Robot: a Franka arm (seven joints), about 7 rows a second.
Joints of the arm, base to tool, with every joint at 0 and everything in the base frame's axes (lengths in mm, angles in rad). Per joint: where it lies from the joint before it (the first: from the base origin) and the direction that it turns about. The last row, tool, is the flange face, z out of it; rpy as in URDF.
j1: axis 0 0 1 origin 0 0 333
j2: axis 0 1 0 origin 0 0 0
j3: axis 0 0 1 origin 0 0 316
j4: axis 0 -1 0 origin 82.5 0 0
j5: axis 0 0 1 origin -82.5 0 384
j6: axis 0 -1 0 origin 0 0 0
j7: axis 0 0 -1 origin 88 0 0
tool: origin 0 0 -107 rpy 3.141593 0 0
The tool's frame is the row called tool.
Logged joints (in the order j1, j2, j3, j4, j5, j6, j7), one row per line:
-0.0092 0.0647 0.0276 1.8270 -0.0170 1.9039 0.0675
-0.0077 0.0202 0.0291 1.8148 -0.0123 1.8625 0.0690
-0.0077 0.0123 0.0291 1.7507 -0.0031 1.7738 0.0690
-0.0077 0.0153 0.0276 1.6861 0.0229 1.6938 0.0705
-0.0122 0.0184 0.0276 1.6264 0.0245 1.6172 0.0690
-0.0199 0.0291 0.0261 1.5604 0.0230 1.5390 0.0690
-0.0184 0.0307 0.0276 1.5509 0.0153 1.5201 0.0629
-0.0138 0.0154 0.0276 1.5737 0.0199 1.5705 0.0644
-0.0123 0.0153 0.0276 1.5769 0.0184 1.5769 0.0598
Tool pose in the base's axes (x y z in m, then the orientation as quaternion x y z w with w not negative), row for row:
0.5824 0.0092 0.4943 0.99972 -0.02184 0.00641 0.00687
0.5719 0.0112 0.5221 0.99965 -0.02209 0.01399 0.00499
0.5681 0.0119 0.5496 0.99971 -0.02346 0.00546 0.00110
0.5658 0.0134 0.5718 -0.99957 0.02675 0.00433 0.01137
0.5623 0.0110 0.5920 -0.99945 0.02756 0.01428 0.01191
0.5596 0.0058 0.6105 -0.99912 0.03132 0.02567 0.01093
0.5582 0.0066 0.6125 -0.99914 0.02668 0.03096 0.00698
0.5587 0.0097 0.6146 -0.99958 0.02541 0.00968 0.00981
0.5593 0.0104 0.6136 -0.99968 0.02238 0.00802 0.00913
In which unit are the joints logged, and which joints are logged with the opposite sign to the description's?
The joints are logged in radians. Opposite sign: j4.
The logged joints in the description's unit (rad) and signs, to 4 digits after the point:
-0.0092 0.0647 0.0276 -1.8270 -0.0170 1.9039 0.0675
-0.0077 0.0202 0.0291 -1.8148 -0.0123 1.8625 0.0690
-0.0077 0.0123 0.0291 -1.7507 -0.0031 1.7738 0.0690
-0.0077 0.0153 0.0276 -1.6861 0.0229 1.6938 0.0705
-0.0122 0.0184 0.0276 -1.6264 0.0245 1.6172 0.0690
-0.0199 0.0291 0.0261 -1.5604 0.0230 1.5390 0.0690
-0.0184 0.0307 0.0276 -1.5509 0.0153 1.5201 0.0629
-0.0138 0.0154 0.0276 -1.5737 0.0199 1.5705 0.0644
-0.0123 0.0153 0.0276 -1.5769 0.0184 1.5769 0.0598

